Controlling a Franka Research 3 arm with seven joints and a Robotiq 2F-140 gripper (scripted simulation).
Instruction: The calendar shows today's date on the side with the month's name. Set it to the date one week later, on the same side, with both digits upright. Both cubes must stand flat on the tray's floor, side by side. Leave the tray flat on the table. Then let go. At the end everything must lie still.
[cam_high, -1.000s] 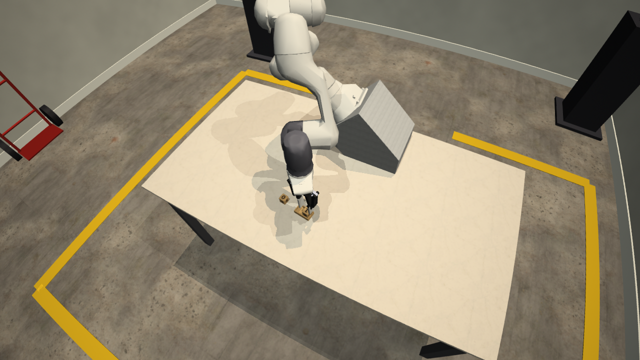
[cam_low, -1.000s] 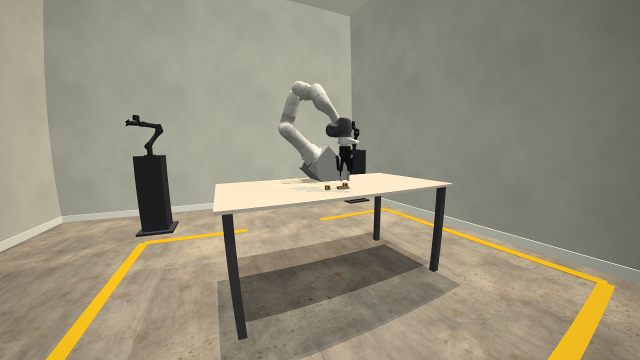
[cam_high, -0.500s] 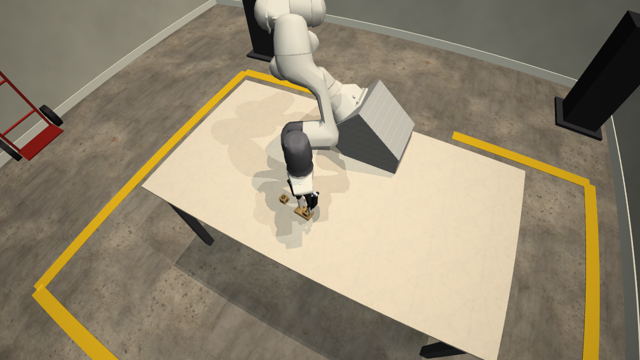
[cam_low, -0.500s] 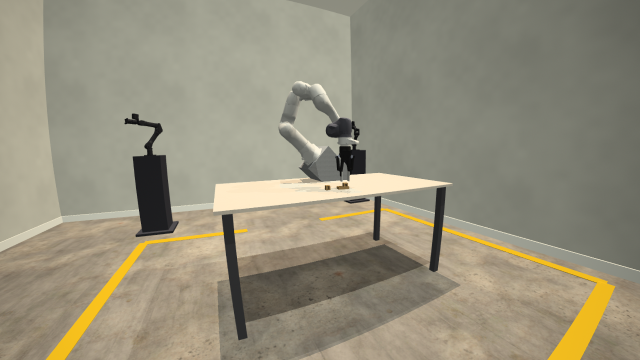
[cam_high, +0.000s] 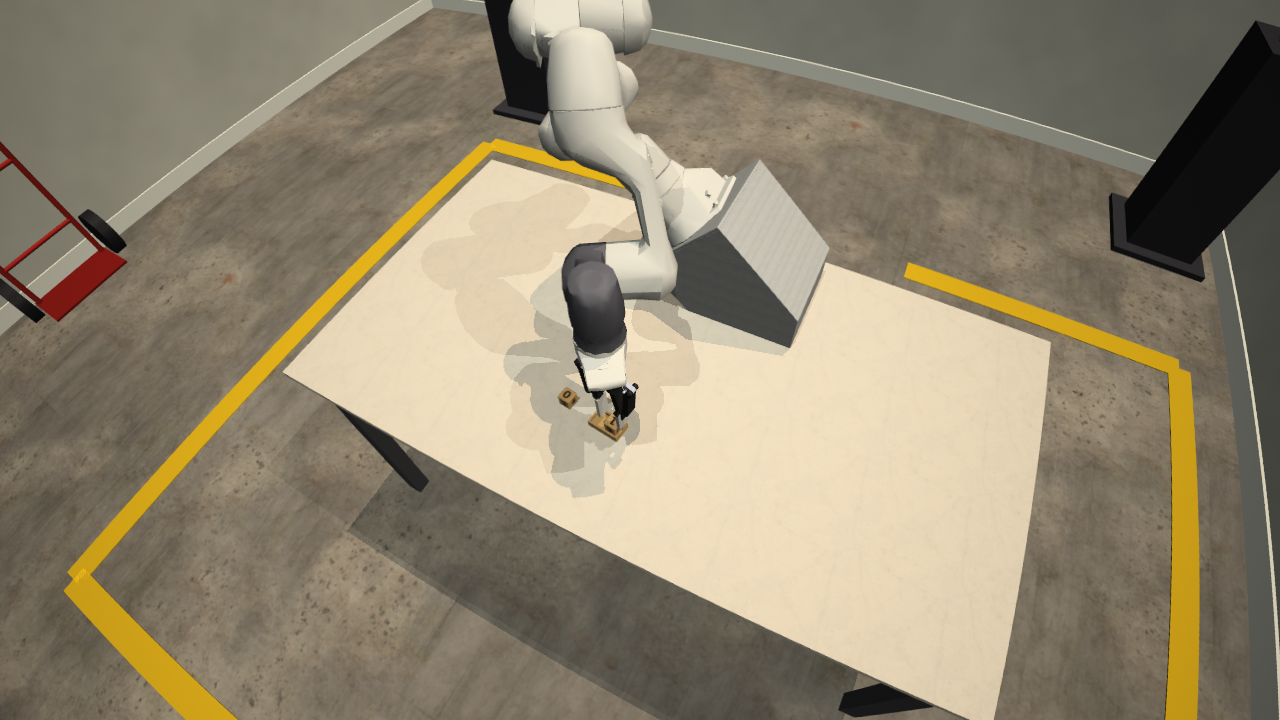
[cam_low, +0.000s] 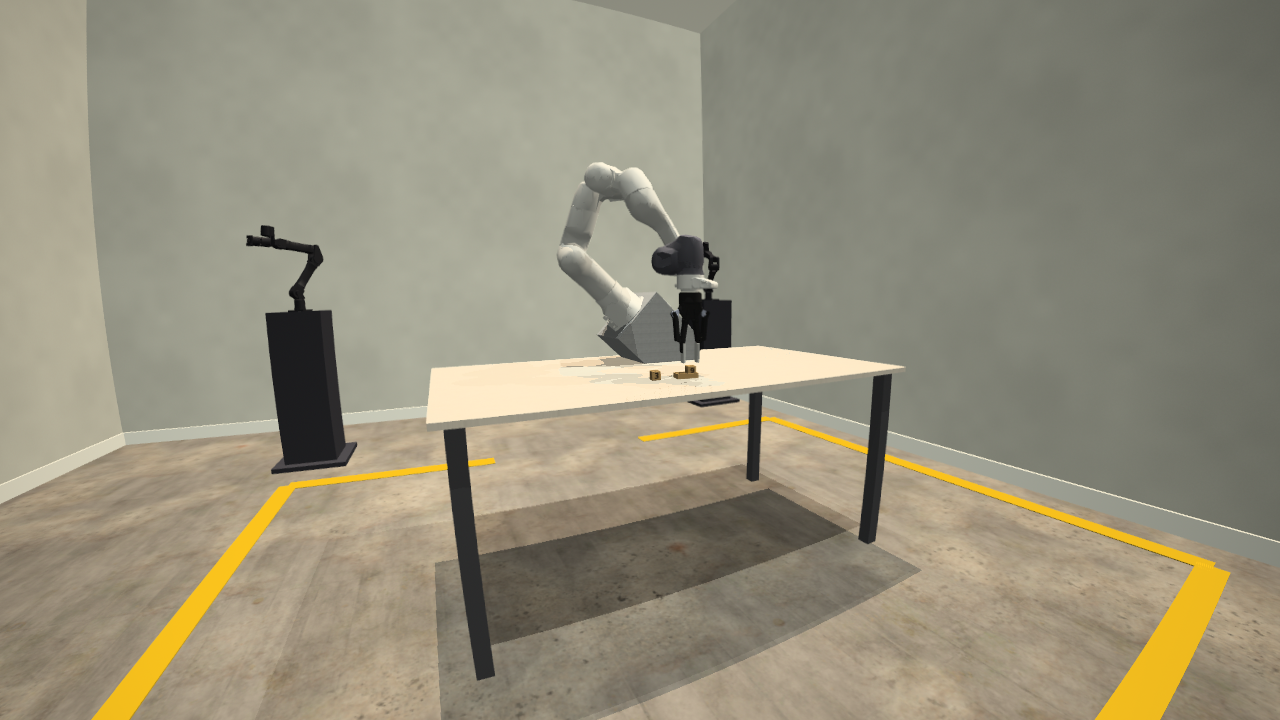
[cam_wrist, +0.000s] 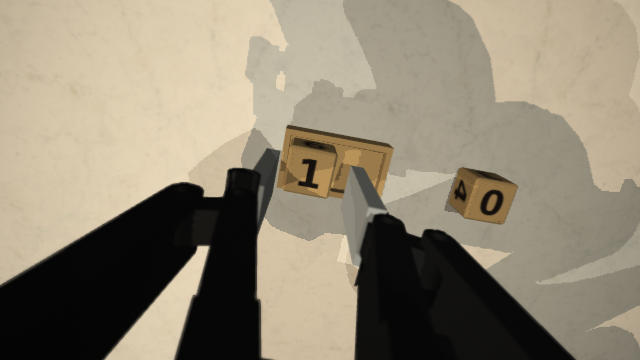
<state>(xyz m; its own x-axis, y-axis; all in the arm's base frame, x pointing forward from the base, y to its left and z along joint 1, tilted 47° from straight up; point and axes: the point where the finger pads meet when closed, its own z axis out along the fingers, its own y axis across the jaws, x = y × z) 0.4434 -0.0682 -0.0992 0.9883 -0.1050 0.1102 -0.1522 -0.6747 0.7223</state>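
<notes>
Now: the wooden tray 2 cm to the right of my hand and 7 cm below it. Round my hand: wooden digit cube 2 cm behind, 12 cm to the right, 7 cm below.
</notes>
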